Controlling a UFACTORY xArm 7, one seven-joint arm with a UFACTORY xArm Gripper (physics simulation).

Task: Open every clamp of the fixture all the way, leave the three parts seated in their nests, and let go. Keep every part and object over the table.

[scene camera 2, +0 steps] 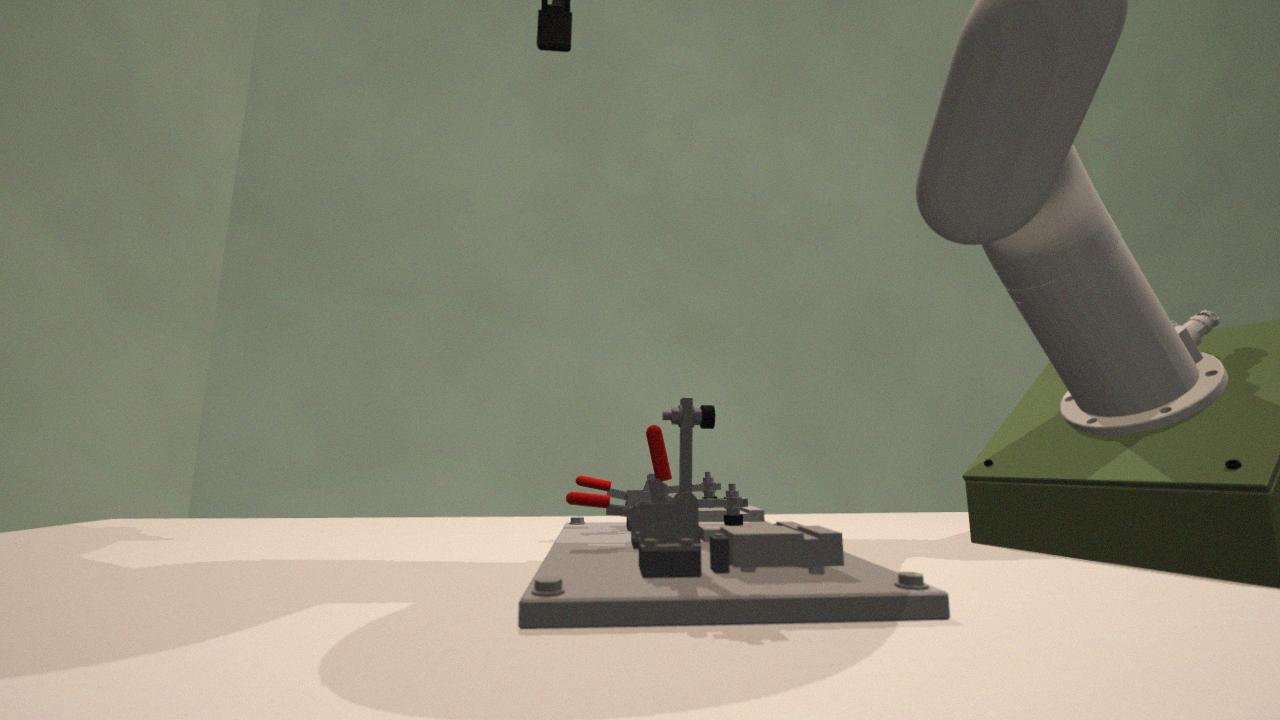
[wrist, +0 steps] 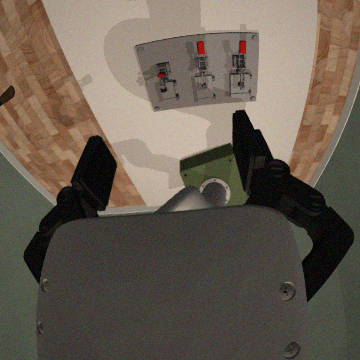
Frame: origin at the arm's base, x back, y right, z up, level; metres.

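Where they show: gripper, fingertip midpoint: [scene camera 2: 550,10] [wrist: 166,137]; arm's base, link origin: [scene camera 2: 1139,395] [wrist: 214,192].
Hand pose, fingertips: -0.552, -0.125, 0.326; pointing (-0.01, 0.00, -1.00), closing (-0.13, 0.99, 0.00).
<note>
Each offset is from my fingertips to the centre of the thing, as dx, dy, dz. "*": to the spot under its first point. Level surfaces: height alone.
The grey fixture plate @(+0.118, +0.075, -0.464) [scene camera 2: 733,610] [wrist: 185,55] lies on the table with three toggle clamps. The nearest clamp in the scene view has its red handle @(+0.089, -0.039, -0.402) [scene camera 2: 657,454] [wrist: 161,75] raised and its holding arm [scene camera 2: 686,452] upright, off the grey block-shaped part @(+0.171, -0.030, -0.441) [scene camera 2: 774,546]. The other two red handles @(* +0.032, +0.057, -0.418) [scene camera 2: 587,499] @(+0.041, +0.178, -0.413) [scene camera 2: 593,482] [wrist: 201,48] [wrist: 242,47] lie low and point outward, with their arms reaching over the nests. Their parts are partly hidden or too small to judge. My gripper [wrist: 166,137] is open and empty, high above the table; one fingertip shows at the scene view's top.
The green base block [scene camera 2: 1109,514] [wrist: 205,165] carries the robot's grey arm [scene camera 2: 1083,295] and stands beyond the fixture's part side. Bolt heads @(+0.031, -0.096, -0.453) [scene camera 2: 547,585] @(+0.237, -0.074, -0.453) [scene camera 2: 911,580] stand at the plate's corners. Wood flooring [wrist: 30,75] shows beyond the pale table @(dz -0.472) [wrist: 280,30].
</note>
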